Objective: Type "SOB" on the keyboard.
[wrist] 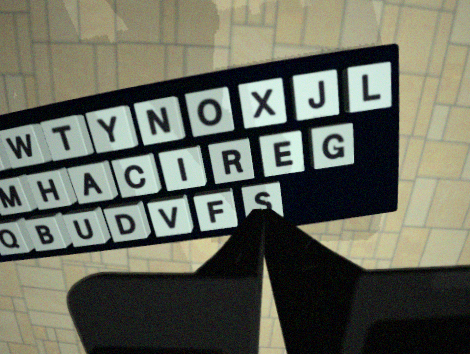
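Note:
The dark keyboard lies tilted across the wrist view, its left end outside the view. The S key is the rightmost key of the bottom row. The O key is in the top row between N and X. The B key is in the bottom row between Q and U. My black gripper is shut and empty. Its tips overlap the lower part of the S key and hide the bottom of its letter. Whether they touch the key or hover over it, I cannot tell.
The F key is directly left of S, and the E key and R key are in the row above. The X key is right of O. A tan tiled surface surrounds the keyboard.

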